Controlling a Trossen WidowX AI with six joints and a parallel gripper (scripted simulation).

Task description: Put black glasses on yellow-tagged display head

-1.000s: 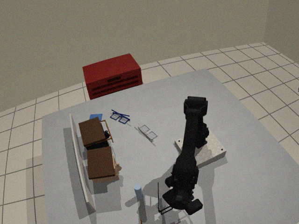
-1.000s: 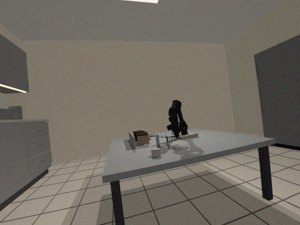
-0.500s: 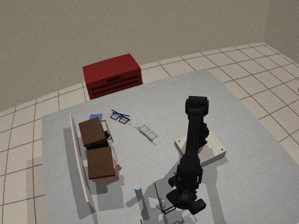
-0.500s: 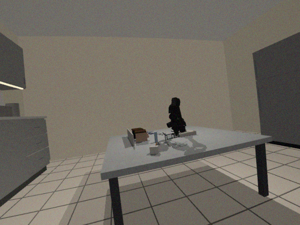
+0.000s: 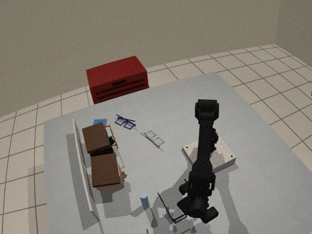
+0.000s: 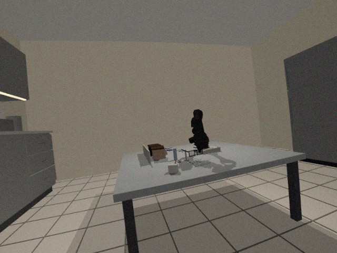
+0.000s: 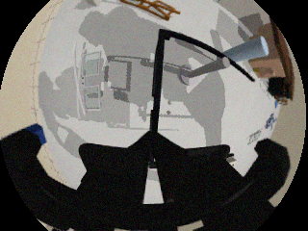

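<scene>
Now: gripper tip 160 mm to the left of the light blue cylinder, 140 mm short of it and 10 mm above it. Also, from my gripper tip: grey peg: 90 mm ahead, 80 mm to the right, 30 mm below; then white board: 490 mm to the right, 300 mm ahead.
</scene>
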